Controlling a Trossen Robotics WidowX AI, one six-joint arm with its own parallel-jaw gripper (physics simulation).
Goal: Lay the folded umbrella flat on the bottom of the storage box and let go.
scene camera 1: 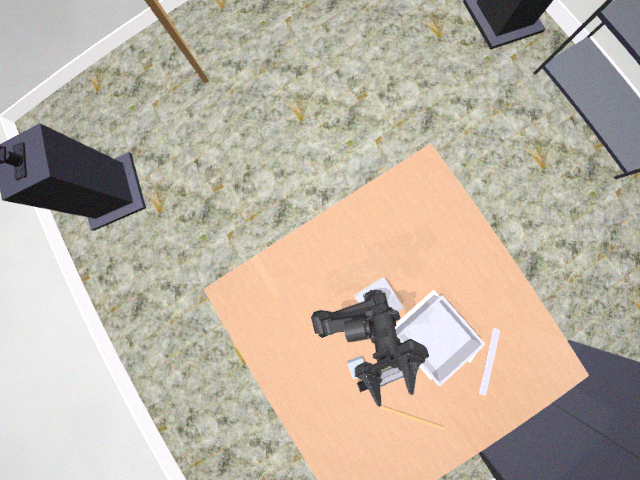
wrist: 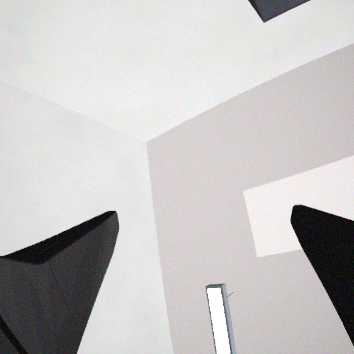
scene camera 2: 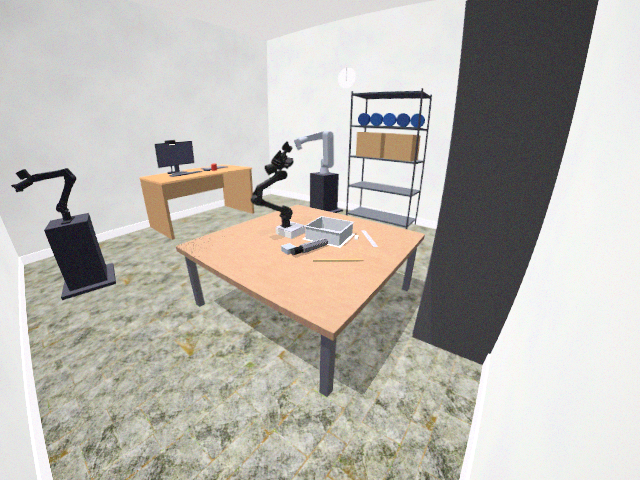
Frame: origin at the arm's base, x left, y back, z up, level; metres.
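Seen in the pictures: gripper, between the fingertips: (scene camera 1: pixel 394 400) (wrist: pixel 206 217) (scene camera 2: pixel 283 145); arm's base, origin of its link: (scene camera 1: pixel 372 299) (scene camera 2: pixel 285 225).
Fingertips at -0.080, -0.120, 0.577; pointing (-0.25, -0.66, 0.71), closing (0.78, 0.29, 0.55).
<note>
Pixels of each thing's top centre, then the offset from my fingertips to it, as dx, dy, dz. Level surfaces: height alone.
- folded umbrella, centre of its top: (scene camera 1: pixel 389 379) (scene camera 2: pixel 310 241) +0.025, -0.222, -0.574
- table, height of its surface: dz -0.633
- open-topped grey storage box, centre of its top: (scene camera 1: pixel 440 340) (scene camera 2: pixel 329 223) +0.281, -0.135, -0.536
- light blue block, centre of its top: (scene camera 1: pixel 357 368) (scene camera 2: pixel 288 246) -0.087, -0.145, -0.597
- thin yellow stick, centre of its top: (scene camera 1: pixel 411 418) (scene camera 2: pixel 338 259) +0.058, -0.441, -0.621
- white strip, centre of its top: (scene camera 1: pixel 489 361) (scene camera 2: pixel 369 237) +0.478, -0.342, -0.631
The folded umbrella (scene camera 1: pixel 391 377) (scene camera 2: pixel 314 245), grey with a black end, lies on the table (scene camera 1: pixel 289 279) (scene camera 2: pixel 242 258) beside the storage box. The open-topped grey storage box (scene camera 1: pixel 457 362) (scene camera 2: pixel 321 236) stands on a thin white sheet near the arm's base; the part of its floor that shows in scene camera 1 is bare. My gripper (scene camera 1: pixel 395 398) (scene camera 2: pixel 288 153) (wrist: pixel 206 217) is open and empty, raised high above the table and pointing upward. In scene camera 1 it partly hides the umbrella and a box edge. The umbrella and the box do not show in the wrist view.
A light blue block (scene camera 1: pixel 354 365) (scene camera 2: pixel 287 249) lies by the umbrella's black end. A thin yellow stick (scene camera 1: pixel 413 417) (scene camera 2: pixel 338 260) lies in front of the umbrella. A white strip (scene camera 1: pixel 489 361) (scene camera 2: pixel 369 238) lies beyond the box. The arm's white base (scene camera 2: pixel 290 230) stands beside the box.
</note>
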